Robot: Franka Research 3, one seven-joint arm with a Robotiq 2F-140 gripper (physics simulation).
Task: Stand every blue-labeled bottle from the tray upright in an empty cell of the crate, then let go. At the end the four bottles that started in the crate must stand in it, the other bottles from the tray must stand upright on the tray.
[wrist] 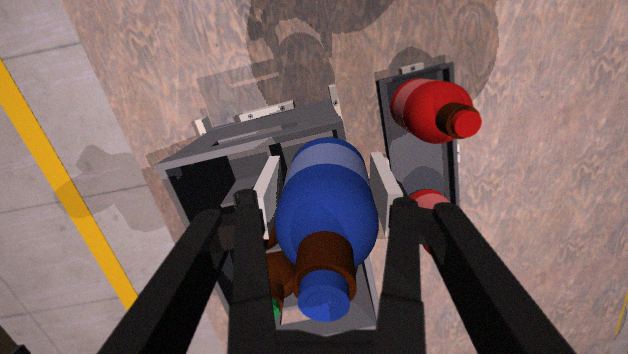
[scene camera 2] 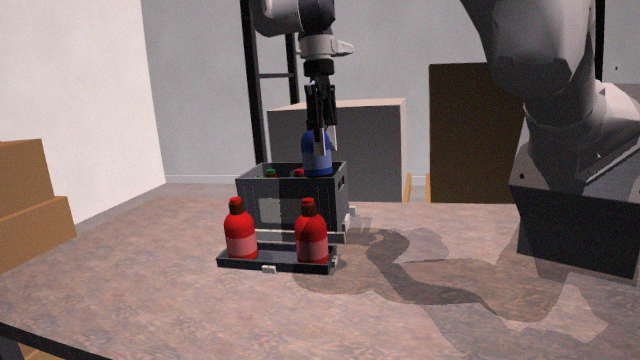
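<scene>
My gripper is shut on a blue bottle with a pale blue label and holds it upright over the right-hand end of the grey crate in the scene view. The bottle's base shows at about rim height. Inside the crate, a green cap and a red cap show; the bottle hides other cells. Two red bottles stand upright on the tray.
The tray lies close beside the crate on the table. Light brackets sit around both, including one at the tray's front. The robot's base stands at the right; a large grey box is behind the crate.
</scene>
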